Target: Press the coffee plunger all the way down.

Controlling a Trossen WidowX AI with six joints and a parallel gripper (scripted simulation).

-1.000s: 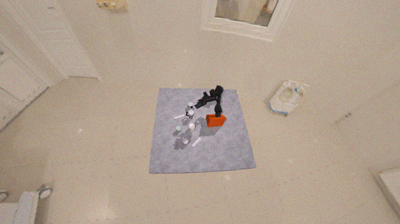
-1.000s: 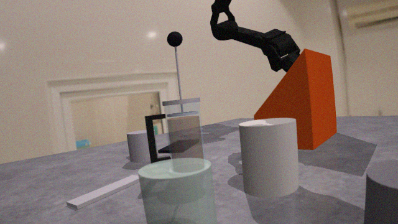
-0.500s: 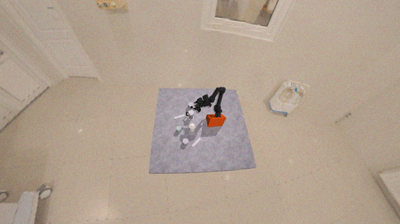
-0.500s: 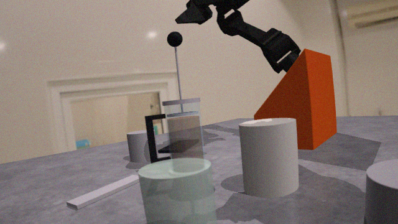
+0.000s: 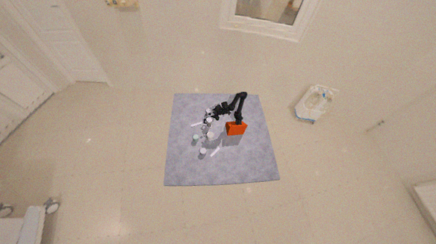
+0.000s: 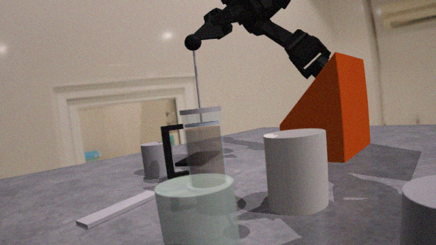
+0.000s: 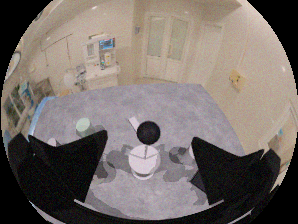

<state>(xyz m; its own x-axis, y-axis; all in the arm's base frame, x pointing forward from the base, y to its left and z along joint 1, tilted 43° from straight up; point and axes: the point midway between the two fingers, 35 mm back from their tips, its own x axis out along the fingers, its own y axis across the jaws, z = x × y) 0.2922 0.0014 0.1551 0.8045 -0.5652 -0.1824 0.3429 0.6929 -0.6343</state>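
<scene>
Right now my gripper tip is 3 cm short of the coffee press, 1 cm to the left of it and 15 cm above it. Also, from my gripper tip: dark flat plate: 14 cm behind, 21 cm to the right, 27 cm below.
</scene>
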